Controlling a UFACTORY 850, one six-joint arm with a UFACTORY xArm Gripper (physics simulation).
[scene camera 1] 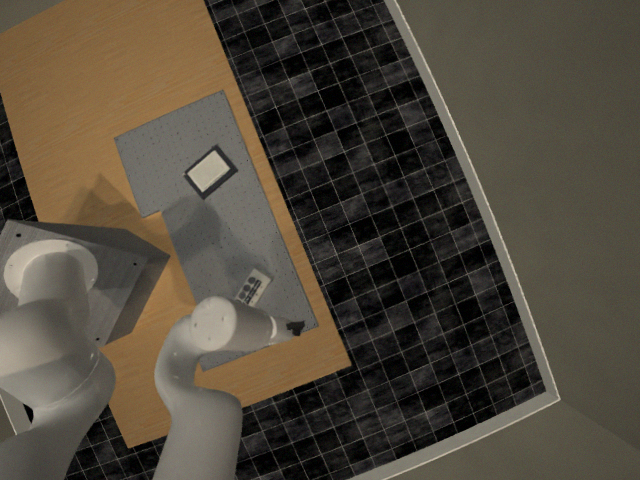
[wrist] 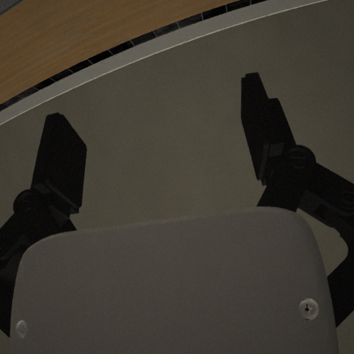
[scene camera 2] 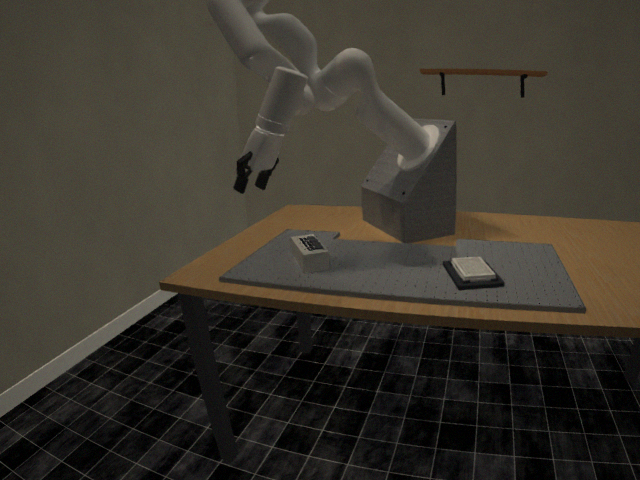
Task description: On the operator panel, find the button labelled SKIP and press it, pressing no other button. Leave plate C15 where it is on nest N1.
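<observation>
The operator panel point(scene camera 1: 262, 281) point(scene camera 2: 313, 264) is a small pale box with dark round buttons and dark label marks on its sloped top; its labels are too small to read, so I cannot tell which button is SKIP. In scene camera 1 the arm covers its lower end. Plate C15 point(scene camera 1: 208, 170) point(scene camera 2: 472, 269) is a pale rectangular plate lying flat on the dark nest N1 point(scene camera 1: 226, 179) point(scene camera 2: 480, 284). My gripper point(scene camera 2: 251, 187) point(wrist: 153, 111) is open and empty, high above the table at the panel's end. The panel and the plate do not show in the wrist view.
The grey perforated board point(scene camera 1: 170, 124) point(scene camera 2: 537, 268) lies on the wooden table point(scene camera 1: 103, 67) point(scene camera 2: 610, 258) under panel and nest. The grey robot pedestal point(scene camera 1: 116, 310) point(scene camera 2: 429, 206) stands behind the board. A wooden wall shelf point(scene camera 2: 483, 72) hangs at the back right in scene camera 2.
</observation>
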